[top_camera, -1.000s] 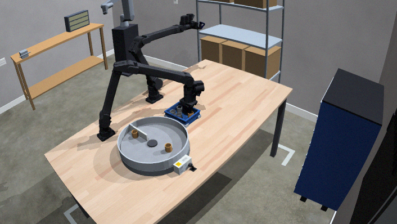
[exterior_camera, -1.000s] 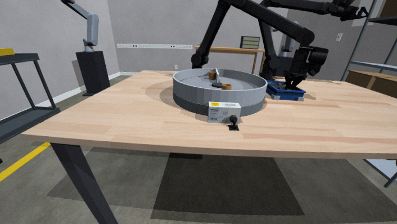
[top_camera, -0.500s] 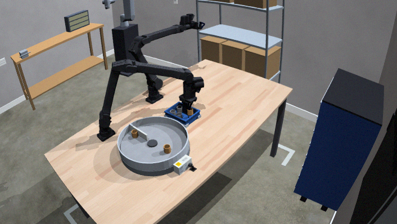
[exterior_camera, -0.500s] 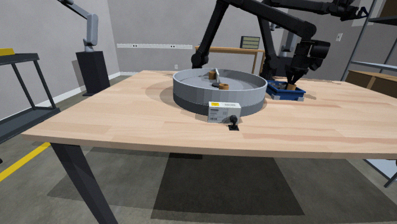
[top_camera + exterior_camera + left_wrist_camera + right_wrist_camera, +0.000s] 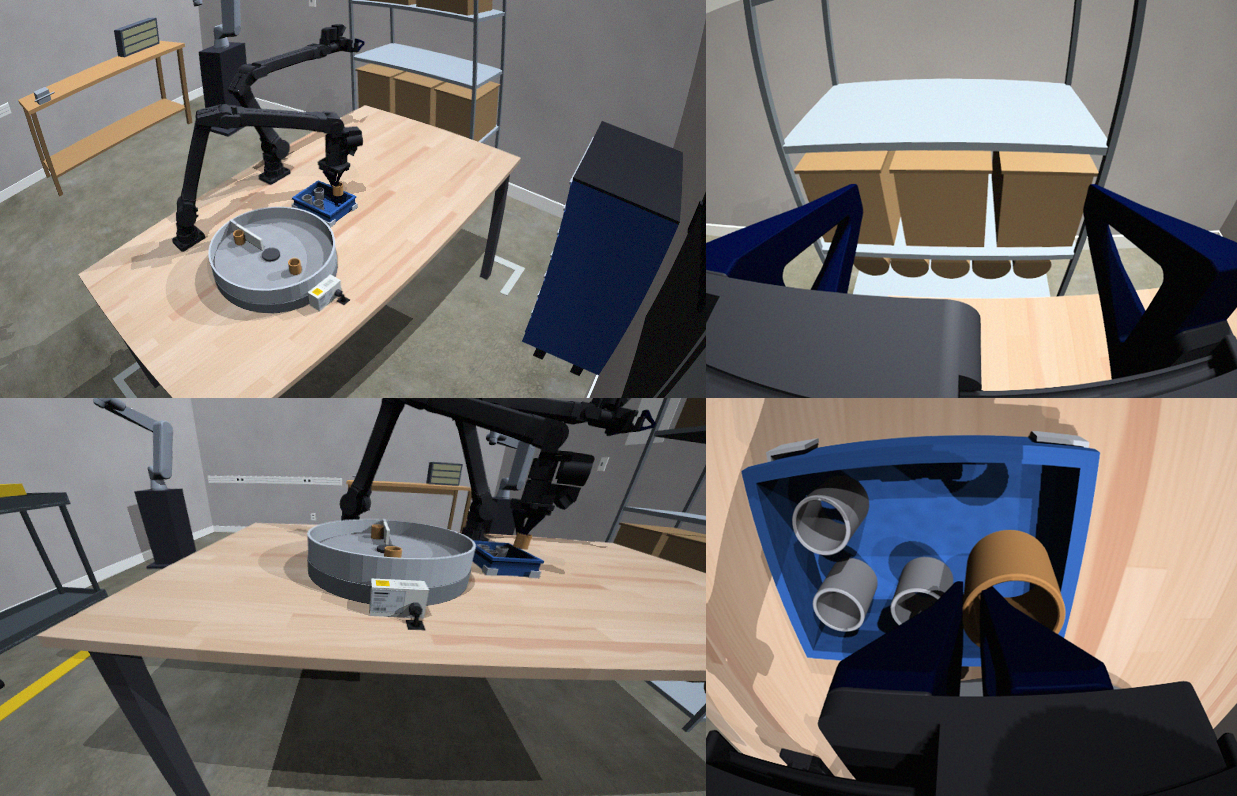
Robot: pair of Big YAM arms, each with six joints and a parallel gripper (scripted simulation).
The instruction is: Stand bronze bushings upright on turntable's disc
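My right gripper is now 4 cm past the blue crate, 2 cm to the left of it and 8 cm above it. Also, from my right hand: turntable disc (2 cm ahead, 38 cm to the right, 5 cm below).
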